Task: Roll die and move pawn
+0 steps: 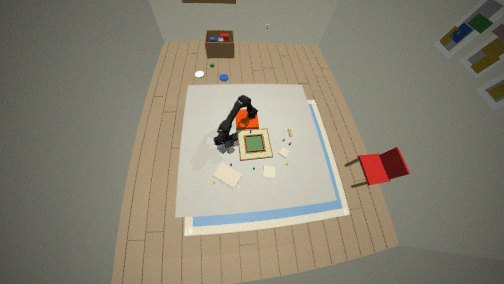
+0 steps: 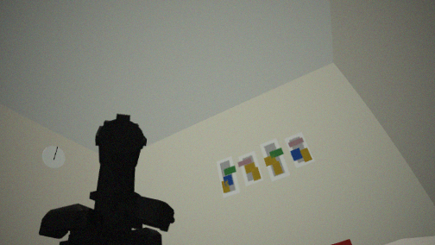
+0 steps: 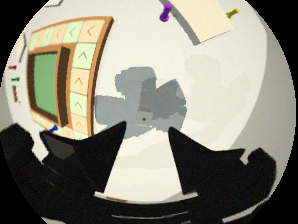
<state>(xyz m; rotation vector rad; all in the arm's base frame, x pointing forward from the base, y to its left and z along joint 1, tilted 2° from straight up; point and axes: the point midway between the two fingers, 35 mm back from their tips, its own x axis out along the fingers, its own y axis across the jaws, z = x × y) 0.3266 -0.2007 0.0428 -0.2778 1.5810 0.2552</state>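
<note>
Now: the die 40 mm below my gripper tip. Round my gripper tip: blue pawn 150 mm behind, 200 mm to the left, 20 mm below; green dice tray 40 mm behind, 240 mm to the left, 50 mm below.
</note>
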